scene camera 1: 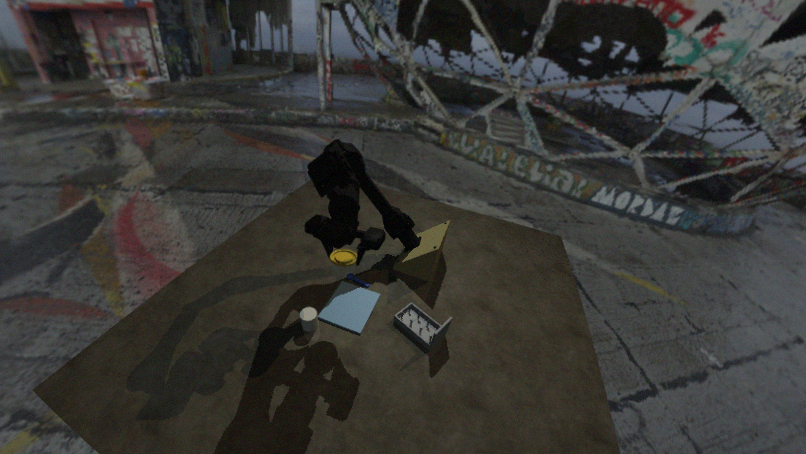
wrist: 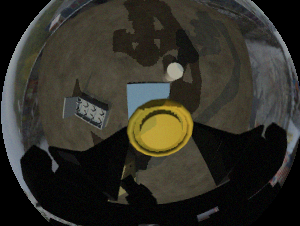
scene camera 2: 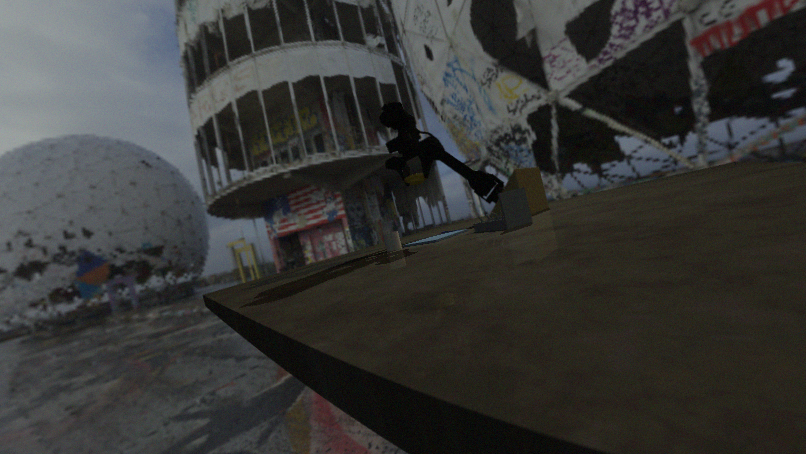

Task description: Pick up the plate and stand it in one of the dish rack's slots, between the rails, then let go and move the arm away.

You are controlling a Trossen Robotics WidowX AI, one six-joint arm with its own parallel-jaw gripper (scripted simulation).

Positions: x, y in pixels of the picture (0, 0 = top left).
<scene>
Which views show my gripper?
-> Scene camera 1, the wrist view and scene camera 2: all of them.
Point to a light blue mat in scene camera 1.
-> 350, 307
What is my gripper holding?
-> A yellow plate.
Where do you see a grey dish rack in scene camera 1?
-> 416, 322
</scene>
